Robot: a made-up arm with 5 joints.
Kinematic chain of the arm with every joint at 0, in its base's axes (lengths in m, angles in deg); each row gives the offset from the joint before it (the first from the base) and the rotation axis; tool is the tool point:
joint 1: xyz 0 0 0.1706 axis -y
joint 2: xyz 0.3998 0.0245 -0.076 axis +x
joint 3: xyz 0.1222 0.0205 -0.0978 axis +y
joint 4: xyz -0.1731 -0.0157 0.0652 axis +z
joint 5: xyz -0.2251 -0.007 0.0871 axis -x
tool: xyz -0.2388 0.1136 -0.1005
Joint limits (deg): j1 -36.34..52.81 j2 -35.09..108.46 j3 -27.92..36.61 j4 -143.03..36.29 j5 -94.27..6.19
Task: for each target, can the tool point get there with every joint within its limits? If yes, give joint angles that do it. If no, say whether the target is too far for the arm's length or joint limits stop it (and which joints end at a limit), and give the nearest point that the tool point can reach.
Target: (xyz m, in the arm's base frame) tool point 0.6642 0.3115 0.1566
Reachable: yes | joints -11.81 26.74 -17.84 -118.94 -20.76
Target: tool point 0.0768 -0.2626 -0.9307
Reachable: no: joint limits stop it (at a limit: joint 1, joint 2, joint 3, joint 4, joint 5) | nearest point 0.3832 0.0695 -0.5749 | short by 0.575 m
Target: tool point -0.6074 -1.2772 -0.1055
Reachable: no: too far | nearest point -0.0158 -0.4487 -0.1341 | short by 1.018 m
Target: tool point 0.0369 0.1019 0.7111
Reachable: yes | joints 30.41 46.31 29.14 -50.03 -80.10
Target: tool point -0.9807 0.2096 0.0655
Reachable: no: joint limits stop it (at a limit: joint 1, joint 3) | nearest point -0.3062 0.1089 -0.0326 | short by 0.689 m
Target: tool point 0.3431 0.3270 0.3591
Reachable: yes | joints -21.88 29.73 25.25 -49.44 -34.37
